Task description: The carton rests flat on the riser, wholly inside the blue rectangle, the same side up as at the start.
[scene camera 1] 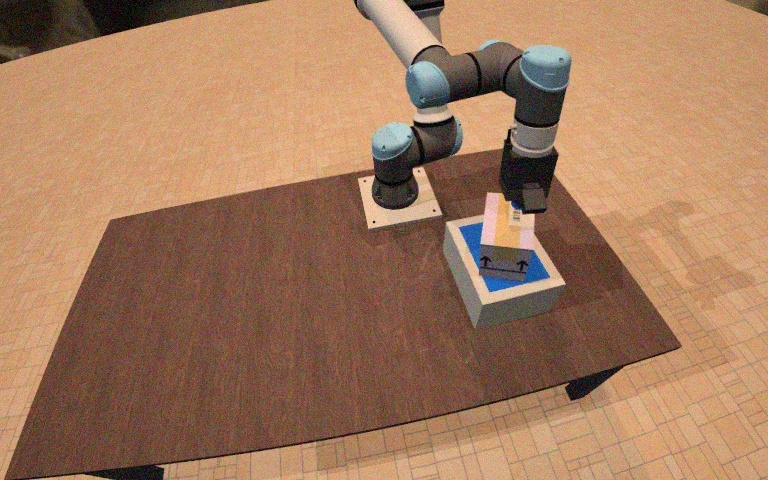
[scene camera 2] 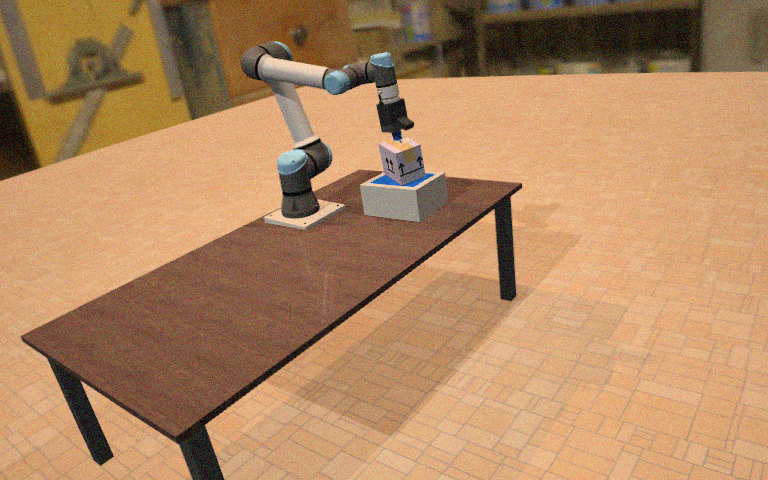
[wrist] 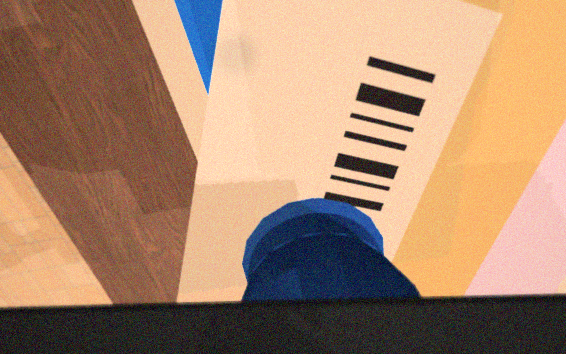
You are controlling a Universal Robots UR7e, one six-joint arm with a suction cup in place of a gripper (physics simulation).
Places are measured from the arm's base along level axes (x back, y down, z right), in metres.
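Pixels of known places: end effector, tool point: (scene camera 1: 518,207) (scene camera 2: 398,142) (wrist: 311,229); arm's base, origin of the base link: (scene camera 1: 395,192) (scene camera 2: 300,210).
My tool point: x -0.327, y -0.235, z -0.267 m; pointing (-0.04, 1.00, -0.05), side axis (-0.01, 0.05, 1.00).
Note:
For each thing: its middle in the pictures, then the offset to it from my tool point. Level surfaces: height alone.
- carton, body centre: (wrist: 365,79) (scene camera 1: 506,236) (scene camera 2: 401,159) dx -0.031, dy +0.056, dz +0.022 m
- grey riser, body centre: (wrist: 318,84) (scene camera 1: 497,265) (scene camera 2: 404,193) dx -0.007, dy +0.195, dz +0.011 m
- blue rectangle, body centre: (wrist: 323,99) (scene camera 1: 502,250) (scene camera 2: 402,178) dx -0.007, dy +0.135, dz +0.011 m
- brown table, its level: dy +0.255 m
The carton (scene camera 1: 505,261) (scene camera 2: 403,165) (wrist: 470,200) is pinkish with orange tape, a pale barcode label on top and black arrows pointing up on its sides. My suction gripper (scene camera 1: 515,204) (scene camera 2: 397,136) (wrist: 315,225) is sealed on the label, off the middle of the top face. The carton leans slightly, at or just above the top of the grey riser (scene camera 1: 516,308) (scene camera 2: 390,203) (wrist: 172,50); contact cannot be told. The blue rectangle (scene camera 1: 473,240) (scene camera 2: 381,180) (wrist: 202,35) shows around the carton's lower part; its far part is hidden in scene camera 1.
The riser stands on the brown table (scene camera 1: 254,316) (scene camera 2: 226,305) (wrist: 100,100), near its far right end in scene camera 1. The arm's base plate (scene camera 1: 396,219) (scene camera 2: 286,221) lies beside the riser.

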